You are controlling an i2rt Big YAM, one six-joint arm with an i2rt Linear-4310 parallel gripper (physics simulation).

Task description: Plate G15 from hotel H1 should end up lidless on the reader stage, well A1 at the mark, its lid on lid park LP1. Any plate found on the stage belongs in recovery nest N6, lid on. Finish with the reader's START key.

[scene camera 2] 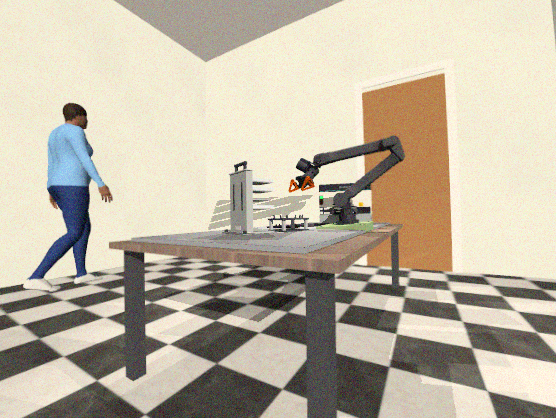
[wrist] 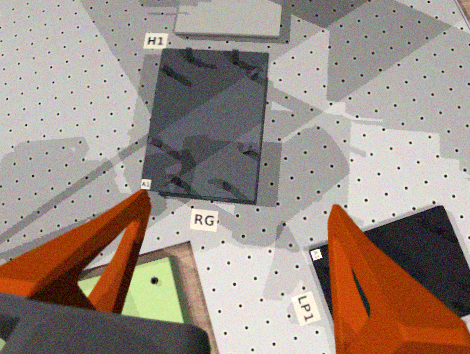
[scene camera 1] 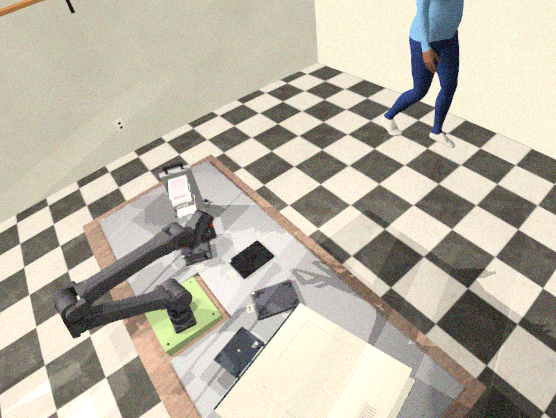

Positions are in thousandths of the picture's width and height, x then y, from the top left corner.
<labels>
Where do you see a reader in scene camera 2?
At 585,475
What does my gripper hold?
Nothing.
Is my gripper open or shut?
Open.
</labels>
